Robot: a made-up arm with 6 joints. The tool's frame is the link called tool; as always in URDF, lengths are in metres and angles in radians. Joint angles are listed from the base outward.
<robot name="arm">
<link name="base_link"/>
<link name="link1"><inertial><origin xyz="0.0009 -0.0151 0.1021"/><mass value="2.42"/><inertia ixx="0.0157" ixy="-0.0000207" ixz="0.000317" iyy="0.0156" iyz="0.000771" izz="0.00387"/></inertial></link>
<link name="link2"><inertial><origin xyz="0.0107 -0.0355 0.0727"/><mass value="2.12"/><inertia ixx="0.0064" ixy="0" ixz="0" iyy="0.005" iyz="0.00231" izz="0.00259"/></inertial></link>
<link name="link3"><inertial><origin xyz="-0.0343 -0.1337 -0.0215"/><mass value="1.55"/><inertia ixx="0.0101" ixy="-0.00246" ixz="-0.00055" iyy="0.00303" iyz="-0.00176" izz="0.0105"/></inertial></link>
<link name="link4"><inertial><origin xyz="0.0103 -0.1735 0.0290"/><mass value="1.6"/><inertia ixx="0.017" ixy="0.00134" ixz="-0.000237" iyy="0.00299" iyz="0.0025" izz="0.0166"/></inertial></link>
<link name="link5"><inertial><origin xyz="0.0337 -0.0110 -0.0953"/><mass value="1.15"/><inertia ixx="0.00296" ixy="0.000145" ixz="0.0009" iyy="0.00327" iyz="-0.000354" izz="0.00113"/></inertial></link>
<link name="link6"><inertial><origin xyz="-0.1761 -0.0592 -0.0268"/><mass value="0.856"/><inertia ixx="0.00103" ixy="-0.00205" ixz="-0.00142" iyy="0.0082" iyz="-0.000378" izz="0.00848"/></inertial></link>
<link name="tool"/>
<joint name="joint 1" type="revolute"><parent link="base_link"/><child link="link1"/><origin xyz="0 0 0.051" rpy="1.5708 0 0"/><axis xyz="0 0 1"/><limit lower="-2.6" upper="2.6"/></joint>
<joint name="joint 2" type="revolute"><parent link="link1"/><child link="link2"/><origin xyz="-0.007 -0.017 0.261" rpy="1.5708 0 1.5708"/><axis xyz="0 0 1"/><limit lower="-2.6" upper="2.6"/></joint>
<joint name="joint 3" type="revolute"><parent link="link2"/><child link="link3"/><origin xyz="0 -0.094 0.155" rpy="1.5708 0 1.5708"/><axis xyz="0 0 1"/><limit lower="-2.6" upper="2.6"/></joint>
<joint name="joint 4" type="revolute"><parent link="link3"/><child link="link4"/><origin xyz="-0.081 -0.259 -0.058" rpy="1.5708 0 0"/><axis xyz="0 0 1"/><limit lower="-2.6" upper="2.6"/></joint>
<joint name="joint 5" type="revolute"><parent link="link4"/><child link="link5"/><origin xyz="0.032 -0.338 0.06" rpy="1.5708 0 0"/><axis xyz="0 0 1"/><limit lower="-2.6" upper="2.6"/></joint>
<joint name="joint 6" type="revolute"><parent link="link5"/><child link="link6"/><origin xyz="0.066 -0.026 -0.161" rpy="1.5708 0 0"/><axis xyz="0 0 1"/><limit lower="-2.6" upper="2.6"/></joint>
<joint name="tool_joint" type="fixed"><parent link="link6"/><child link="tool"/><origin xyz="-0.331 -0.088 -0.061" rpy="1.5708 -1.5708 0"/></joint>
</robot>
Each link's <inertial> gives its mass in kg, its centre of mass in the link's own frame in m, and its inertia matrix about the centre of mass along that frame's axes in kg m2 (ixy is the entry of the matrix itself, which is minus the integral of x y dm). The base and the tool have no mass. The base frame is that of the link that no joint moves.
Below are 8 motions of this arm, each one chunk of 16 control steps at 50 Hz.
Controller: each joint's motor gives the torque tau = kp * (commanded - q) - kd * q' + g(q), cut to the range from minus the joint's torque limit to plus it. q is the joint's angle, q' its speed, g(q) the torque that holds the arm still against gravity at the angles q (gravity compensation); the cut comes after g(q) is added. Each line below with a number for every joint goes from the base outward.
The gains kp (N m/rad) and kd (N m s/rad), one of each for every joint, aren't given. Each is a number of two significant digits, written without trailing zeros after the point. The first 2 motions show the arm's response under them.
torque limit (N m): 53 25 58 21 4.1 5.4
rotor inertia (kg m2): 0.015 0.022 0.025 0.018 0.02 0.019
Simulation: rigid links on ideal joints. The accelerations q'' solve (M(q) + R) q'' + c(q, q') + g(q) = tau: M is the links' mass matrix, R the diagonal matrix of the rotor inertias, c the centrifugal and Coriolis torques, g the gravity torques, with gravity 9.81 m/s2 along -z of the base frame. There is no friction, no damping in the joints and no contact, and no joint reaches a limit. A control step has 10 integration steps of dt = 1/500 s. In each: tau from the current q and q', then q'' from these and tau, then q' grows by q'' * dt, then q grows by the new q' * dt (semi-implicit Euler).
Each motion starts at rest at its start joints. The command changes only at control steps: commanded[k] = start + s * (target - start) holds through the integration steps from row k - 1 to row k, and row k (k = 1, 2, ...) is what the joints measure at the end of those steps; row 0 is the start. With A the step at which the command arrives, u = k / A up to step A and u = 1 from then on. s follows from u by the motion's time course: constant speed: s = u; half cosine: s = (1 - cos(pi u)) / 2; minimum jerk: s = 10 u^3 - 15 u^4 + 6 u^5; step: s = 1 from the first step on.
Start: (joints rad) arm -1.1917 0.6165 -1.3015 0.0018 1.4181 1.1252
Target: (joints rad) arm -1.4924 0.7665 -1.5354 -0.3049 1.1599 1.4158
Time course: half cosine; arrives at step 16
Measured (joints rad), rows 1 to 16:
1: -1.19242 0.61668 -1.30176 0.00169 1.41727 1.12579
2: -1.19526 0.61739 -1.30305 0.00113 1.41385 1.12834
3: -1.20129 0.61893 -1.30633 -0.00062 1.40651 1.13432
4: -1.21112 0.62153 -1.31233 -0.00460 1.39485 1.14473
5: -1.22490 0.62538 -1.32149 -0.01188 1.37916 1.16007
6: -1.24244 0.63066 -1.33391 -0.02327 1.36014 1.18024
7: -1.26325 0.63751 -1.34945 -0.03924 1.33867 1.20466
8: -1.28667 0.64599 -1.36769 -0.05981 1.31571 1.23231
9: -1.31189 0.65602 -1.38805 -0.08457 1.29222 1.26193
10: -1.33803 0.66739 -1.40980 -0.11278 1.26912 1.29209
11: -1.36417 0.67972 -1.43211 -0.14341 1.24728 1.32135
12: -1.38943 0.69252 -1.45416 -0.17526 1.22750 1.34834
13: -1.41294 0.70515 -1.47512 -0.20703 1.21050 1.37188
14: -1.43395 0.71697 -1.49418 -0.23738 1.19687 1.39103
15: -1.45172 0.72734 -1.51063 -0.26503 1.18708 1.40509
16: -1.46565 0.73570 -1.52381 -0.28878 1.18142 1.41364
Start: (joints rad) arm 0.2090 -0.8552 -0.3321 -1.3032 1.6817 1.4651
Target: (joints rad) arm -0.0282 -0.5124 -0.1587 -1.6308 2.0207 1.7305
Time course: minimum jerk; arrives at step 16
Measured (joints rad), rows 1 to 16:
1: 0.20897 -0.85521 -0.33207 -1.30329 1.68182 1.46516
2: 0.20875 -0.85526 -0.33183 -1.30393 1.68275 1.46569
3: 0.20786 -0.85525 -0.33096 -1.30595 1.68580 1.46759
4: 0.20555 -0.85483 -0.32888 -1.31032 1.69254 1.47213
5: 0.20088 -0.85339 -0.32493 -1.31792 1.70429 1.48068
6: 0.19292 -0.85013 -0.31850 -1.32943 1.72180 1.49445
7: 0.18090 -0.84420 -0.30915 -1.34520 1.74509 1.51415
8: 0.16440 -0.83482 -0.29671 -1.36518 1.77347 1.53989
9: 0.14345 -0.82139 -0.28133 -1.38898 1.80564 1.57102
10: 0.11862 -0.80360 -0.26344 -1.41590 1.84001 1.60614
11: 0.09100 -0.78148 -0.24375 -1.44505 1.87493 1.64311
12: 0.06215 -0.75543 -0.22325 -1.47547 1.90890 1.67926
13: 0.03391 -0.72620 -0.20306 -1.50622 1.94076 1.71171
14: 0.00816 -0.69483 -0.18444 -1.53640 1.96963 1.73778
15: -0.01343 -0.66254 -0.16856 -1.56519 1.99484 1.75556
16: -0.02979 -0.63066 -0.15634 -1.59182 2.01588 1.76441
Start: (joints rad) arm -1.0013 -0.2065 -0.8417 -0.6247 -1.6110 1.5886
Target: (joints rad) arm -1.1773 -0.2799 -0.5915 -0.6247 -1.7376 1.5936
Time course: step
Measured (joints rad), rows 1 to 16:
1: -1.01540 -0.21533 -0.81665 -0.66245 -1.64616 1.59249
2: -1.04252 -0.22301 -0.76632 -0.70040 -1.69502 1.60257
3: -1.07771 -0.22366 -0.71696 -0.70742 -1.72809 1.61100
4: -1.11272 -0.22290 -0.67346 -0.69375 -1.74587 1.61239
5: -1.14286 -0.22449 -0.63828 -0.67061 -1.75230 1.60671
6: -1.16590 -0.22967 -0.61221 -0.64553 -1.75113 1.59683
7: -1.18154 -0.23807 -0.59460 -0.62302 -1.74578 1.58624
8: -1.19071 -0.24861 -0.58401 -0.60537 -1.73907 1.57775
9: -1.19483 -0.26000 -0.57872 -0.59329 -1.73299 1.57291
10: -1.19542 -0.27105 -0.57709 -0.58649 -1.72862 1.57200
11: -1.19379 -0.28089 -0.57778 -0.58412 -1.72623 1.57442
12: -1.19099 -0.28895 -0.57976 -0.58512 -1.72560 1.57903
13: -1.18776 -0.29497 -0.58228 -0.58844 -1.72627 1.58461
14: -1.18462 -0.29894 -0.58485 -0.59315 -1.72773 1.59004
15: -1.18187 -0.30102 -0.58718 -0.59850 -1.72957 1.59455
16: -1.17964 -0.30148 -0.58911 -0.60393 -1.73148 1.59771

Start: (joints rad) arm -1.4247 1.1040 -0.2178 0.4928 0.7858 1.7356
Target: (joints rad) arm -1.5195 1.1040 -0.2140 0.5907 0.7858 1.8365
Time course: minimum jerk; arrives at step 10
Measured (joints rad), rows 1 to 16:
1: -1.42490 1.10396 -0.21777 0.49286 0.78577 1.73582
2: -1.42627 1.10375 -0.21757 0.49335 0.78557 1.73735
3: -1.42999 1.10332 -0.21718 0.49520 0.78507 1.74190
4: -1.43685 1.10276 -0.21665 0.49946 0.78431 1.75079
5: -1.44687 1.10228 -0.21607 0.50687 0.78353 1.76426
6: -1.45926 1.10205 -0.21555 0.51748 0.78307 1.78119
7: -1.47264 1.10219 -0.21515 0.53058 0.78316 1.79936
8: -1.48535 1.10267 -0.21491 0.54485 0.78388 1.81602
9: -1.49598 1.10338 -0.21485 0.55870 0.78508 1.82867
10: -1.50385 1.10413 -0.21488 0.57068 0.78645 1.83602
11: -1.50930 1.10464 -0.21486 0.57998 0.78758 1.83861
12: -1.51300 1.10486 -0.21477 0.58659 0.78820 1.83804
13: -1.51547 1.10484 -0.21467 0.59091 0.78827 1.83599
14: -1.51709 1.10471 -0.21458 0.59344 0.78794 1.83375
15: -1.51814 1.10454 -0.21450 0.59465 0.78742 1.83209
16: -1.51880 1.10439 -0.21444 0.59495 0.78686 1.83131

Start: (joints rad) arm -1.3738 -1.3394 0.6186 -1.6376 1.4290 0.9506
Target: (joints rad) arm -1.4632 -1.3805 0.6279 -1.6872 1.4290 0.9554
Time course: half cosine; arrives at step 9
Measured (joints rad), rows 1 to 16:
1: -1.37430 -1.33957 0.61839 -1.63772 1.42887 0.95056
2: -1.37627 -1.34022 0.61777 -1.63833 1.42841 0.95039
3: -1.38051 -1.34153 0.61688 -1.63991 1.42761 0.95007
4: -1.38739 -1.34359 0.61610 -1.64289 1.42668 0.94965
5: -1.39681 -1.34639 0.61584 -1.64742 1.42592 0.94932
6: -1.40818 -1.34978 0.61644 -1.65337 1.42559 0.94931
7: -1.42055 -1.35354 0.61805 -1.66030 1.42587 0.94981
8: -1.43268 -1.35737 0.62063 -1.66755 1.42679 0.95094
9: -1.44324 -1.36093 0.62395 -1.67433 1.42824 0.95266
10: -1.45152 -1.36410 0.62739 -1.67999 1.42989 0.95475
11: -1.45758 -1.36689 0.63026 -1.68421 1.43127 0.95686
12: -1.46169 -1.36931 0.63221 -1.68703 1.43212 0.95860
13: -1.46419 -1.37136 0.63318 -1.68863 1.43236 0.95973
14: -1.46546 -1.37307 0.63333 -1.68930 1.43213 0.96016
15: -1.46583 -1.37447 0.63285 -1.68933 1.43158 0.95993
16: -1.46564 -1.37558 0.63199 -1.68898 1.43090 0.95920

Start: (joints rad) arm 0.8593 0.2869 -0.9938 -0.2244 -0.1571 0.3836
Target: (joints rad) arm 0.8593 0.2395 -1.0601 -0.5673 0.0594 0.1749
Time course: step
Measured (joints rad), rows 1 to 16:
1: 0.85343 0.28348 -0.99580 -0.25114 -0.12953 0.36600
2: 0.85013 0.27519 -1.00329 -0.30610 -0.06914 0.32311
3: 0.85017 0.26566 -1.01702 -0.36682 -0.01079 0.27006
4: 0.85219 0.25685 -1.03269 -0.42474 0.03233 0.21733
5: 0.85513 0.24978 -1.04730 -0.47513 0.05875 0.17318
6: 0.85818 0.24489 -1.05911 -0.51575 0.07168 0.14234
7: 0.86083 0.24219 -1.06739 -0.54621 0.07540 0.12587
8: 0.86281 0.24141 -1.07215 -0.56729 0.07379 0.12211
9: 0.86403 0.24209 -1.07389 -0.58043 0.06980 0.12778
10: 0.86458 0.24372 -1.07337 -0.58731 0.06539 0.13910
11: 0.86458 0.24580 -1.07142 -0.58960 0.06169 0.15257
12: 0.86419 0.24788 -1.06879 -0.58881 0.05913 0.16545
13: 0.86357 0.24966 -1.06606 -0.58618 0.05775 0.17594
14: 0.86283 0.25092 -1.06361 -0.58269 0.05730 0.18317
15: 0.86208 0.25158 -1.06167 -0.57902 0.05746 0.18704
16: 0.86138 0.25164 -1.06029 -0.57561 0.05792 0.18800

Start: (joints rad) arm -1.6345 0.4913 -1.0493 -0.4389 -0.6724 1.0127
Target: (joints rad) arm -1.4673 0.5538 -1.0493 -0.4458 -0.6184 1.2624
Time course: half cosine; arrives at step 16
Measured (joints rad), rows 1 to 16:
1: -1.63407 0.49124 -1.04934 -0.43876 -0.67225 1.01292
2: -1.63245 0.49107 -1.04946 -0.43834 -0.67163 1.01410
3: -1.62910 0.49082 -1.04963 -0.43764 -0.67027 1.01735
4: -1.62373 0.49060 -1.04980 -0.43677 -0.66804 1.02378
5: -1.61624 0.49058 -1.04995 -0.43588 -0.66495 1.03422
6: -1.60669 0.49093 -1.05003 -0.43509 -0.66113 1.04906
7: -1.59528 0.49183 -1.05004 -0.43453 -0.65674 1.06817
8: -1.58234 0.49342 -1.04998 -0.43433 -0.65195 1.09098
9: -1.56830 0.49579 -1.04985 -0.43455 -0.64696 1.11652
10: -1.55364 0.49900 -1.04967 -0.43525 -0.64196 1.14361
11: -1.53889 0.50303 -1.04948 -0.43644 -0.63712 1.17093
12: -1.52460 0.50779 -1.04928 -0.43809 -0.63260 1.19717
13: -1.51131 0.51318 -1.04910 -0.44012 -0.62858 1.22111
14: -1.49952 0.51902 -1.04893 -0.44243 -0.62518 1.24168
15: -1.48970 0.52512 -1.04880 -0.44489 -0.62252 1.25802
16: -1.48220 0.53127 -1.04868 -0.44737 -0.62072 1.26948

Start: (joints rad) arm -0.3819 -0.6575 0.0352 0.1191 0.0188 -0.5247
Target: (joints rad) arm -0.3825 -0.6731 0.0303 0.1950 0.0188 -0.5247
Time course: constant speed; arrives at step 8
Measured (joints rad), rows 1 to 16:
1: -0.38188 -0.65737 0.03477 0.12026 0.01859 -0.52441
2: -0.38180 -0.65714 0.03404 0.12298 0.01833 -0.52379
3: -0.38169 -0.65696 0.03320 0.12714 0.01819 -0.52294
4: -0.38159 -0.65697 0.03237 0.13261 0.01819 -0.52203
5: -0.38153 -0.65725 0.03159 0.13923 0.01832 -0.52125
6: -0.38151 -0.65785 0.03090 0.14682 0.01850 -0.52072
7: -0.38155 -0.65879 0.03031 0.15523 0.01869 -0.52050
8: -0.38163 -0.66006 0.02980 0.16430 0.01883 -0.52060
9: -0.38179 -0.66174 0.02979 0.17274 0.01914 -0.52127
10: -0.38204 -0.66377 0.03012 0.18000 0.01943 -0.52248
11: -0.38233 -0.66596 0.03059 0.18606 0.01957 -0.52404
12: -0.38261 -0.66813 0.03107 0.19095 0.01952 -0.52569
13: -0.38285 -0.67013 0.03148 0.19474 0.01934 -0.52719
14: -0.38302 -0.67189 0.03178 0.19753 0.01911 -0.52836
15: -0.38313 -0.67335 0.03196 0.19943 0.01889 -0.52911
16: -0.38318 -0.67448 0.03203 0.20055 0.01872 -0.52942

